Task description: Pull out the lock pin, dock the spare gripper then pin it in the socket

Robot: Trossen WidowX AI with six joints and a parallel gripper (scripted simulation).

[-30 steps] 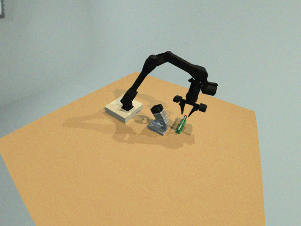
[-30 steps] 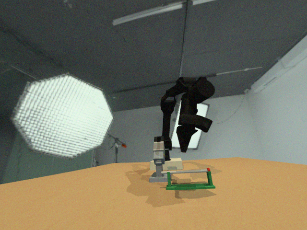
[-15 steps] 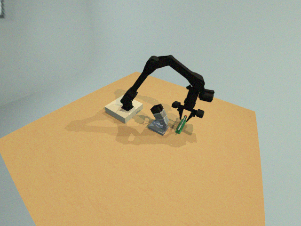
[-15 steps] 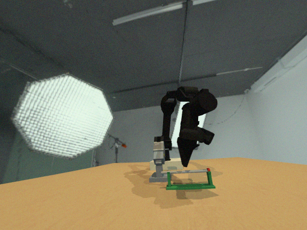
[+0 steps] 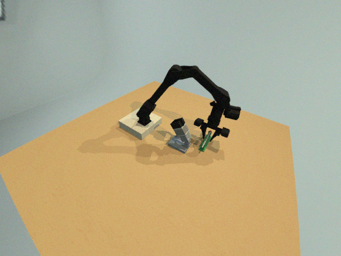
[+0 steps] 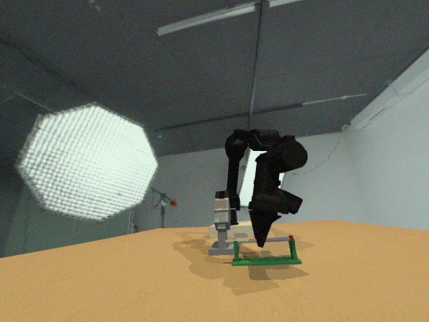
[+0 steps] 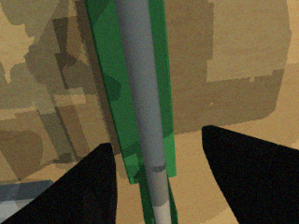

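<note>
My gripper tip is 10 mm to the right of the green rack and 10 mm above it. The rest, counted from my gripper tip: spare gripper (120 mm behind, 100 mm to the right, 80 mm above); then grey mount (110 mm behind, 90 mm to the right, 20 mm above).
</note>
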